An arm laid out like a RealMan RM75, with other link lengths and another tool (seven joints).
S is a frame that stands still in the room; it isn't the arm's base.
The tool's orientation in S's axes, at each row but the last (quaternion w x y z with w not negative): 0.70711, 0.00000, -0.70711, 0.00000; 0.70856, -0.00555, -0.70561, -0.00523; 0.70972, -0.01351, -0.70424, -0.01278; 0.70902, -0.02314, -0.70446, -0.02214; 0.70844, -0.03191, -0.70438, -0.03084
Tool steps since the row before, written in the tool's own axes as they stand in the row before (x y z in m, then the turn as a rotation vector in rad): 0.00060, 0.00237, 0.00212, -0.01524, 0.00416, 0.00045; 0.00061, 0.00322, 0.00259, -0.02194, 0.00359, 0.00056; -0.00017, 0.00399, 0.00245, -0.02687, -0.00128, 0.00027; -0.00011, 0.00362, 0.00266, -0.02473, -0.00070, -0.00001; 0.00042, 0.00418, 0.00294, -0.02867, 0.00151, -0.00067
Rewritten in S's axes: -0.00212, 0.00237, 0.00060, -0.00045, 0.00416, -0.01524; -0.00254, 0.00326, 0.00062, -0.00060, 0.00359, -0.02194; -0.00230, 0.00408, -0.00016, -0.00053, -0.00129, -0.02687; -0.00242, 0.00378, -0.00010, -0.00020, -0.00073, -0.02473; -0.00256, 0.00442, 0.00043, 0.00063, 0.00141, -0.02868
